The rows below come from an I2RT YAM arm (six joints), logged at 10 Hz.
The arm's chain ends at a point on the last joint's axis. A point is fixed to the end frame.
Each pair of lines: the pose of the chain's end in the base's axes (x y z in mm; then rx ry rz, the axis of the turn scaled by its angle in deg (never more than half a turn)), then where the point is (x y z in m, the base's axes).
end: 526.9 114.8 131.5 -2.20 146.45 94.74
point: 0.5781 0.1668 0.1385
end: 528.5 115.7 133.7 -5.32 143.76 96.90
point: 0.5782 0.1685 0.1444
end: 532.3 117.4 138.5 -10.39 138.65 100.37
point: 0.5793 0.1710 0.1556
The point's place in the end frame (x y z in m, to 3 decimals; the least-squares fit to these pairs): -0.050 0.024 0.048
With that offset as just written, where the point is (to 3 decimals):
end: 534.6 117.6 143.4 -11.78 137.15 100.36
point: 0.581 0.171 0.162
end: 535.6 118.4 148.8 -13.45 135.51 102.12
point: 0.581 0.172 0.170
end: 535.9 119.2 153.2 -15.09 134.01 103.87
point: 0.580 0.173 0.176
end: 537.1 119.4 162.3 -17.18 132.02 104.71
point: 0.580 0.174 0.187
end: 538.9 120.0 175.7 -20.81 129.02 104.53
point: 0.579 0.174 0.204
